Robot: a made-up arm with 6 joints.
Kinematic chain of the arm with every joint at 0, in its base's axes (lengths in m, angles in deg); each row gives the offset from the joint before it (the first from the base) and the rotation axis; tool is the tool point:
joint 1: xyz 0 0 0.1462 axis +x
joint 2: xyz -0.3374 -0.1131 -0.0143 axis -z
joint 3: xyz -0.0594 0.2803 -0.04 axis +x
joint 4: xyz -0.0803 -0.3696 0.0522 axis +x
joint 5: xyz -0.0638 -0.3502 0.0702 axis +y
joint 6: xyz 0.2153 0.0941 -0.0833 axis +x
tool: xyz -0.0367 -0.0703 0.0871
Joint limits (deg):
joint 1: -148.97..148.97
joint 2: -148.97..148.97
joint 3: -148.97..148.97
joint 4: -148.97..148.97
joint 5: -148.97..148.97
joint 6: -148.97..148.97
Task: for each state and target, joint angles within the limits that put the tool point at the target. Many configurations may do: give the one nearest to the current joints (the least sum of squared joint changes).
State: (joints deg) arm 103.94 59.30 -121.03 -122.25 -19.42 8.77
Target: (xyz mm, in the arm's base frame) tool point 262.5 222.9 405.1
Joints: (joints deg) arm 91.23 60.46 -143.95 -97.73 -12.36 19.82
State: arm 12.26 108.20 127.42 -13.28 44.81 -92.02
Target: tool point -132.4 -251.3 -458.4
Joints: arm -0.82 133.11 96.95 -22.01 28.43 -79.33
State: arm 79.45 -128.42 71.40 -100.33 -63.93 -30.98
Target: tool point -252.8 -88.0 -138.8
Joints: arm 72.69 -128.85 65.21 -107.96 -79.17 -32.02
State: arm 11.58 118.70 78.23 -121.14 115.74 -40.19
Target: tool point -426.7 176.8 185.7
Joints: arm 24.72 107.91 45.47 -123.62 113.30 -31.59
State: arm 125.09 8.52 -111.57 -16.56 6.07 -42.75
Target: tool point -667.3 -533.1 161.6
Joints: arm 128.39 -33.40 -95.11 -37.49 2.92 -65.23
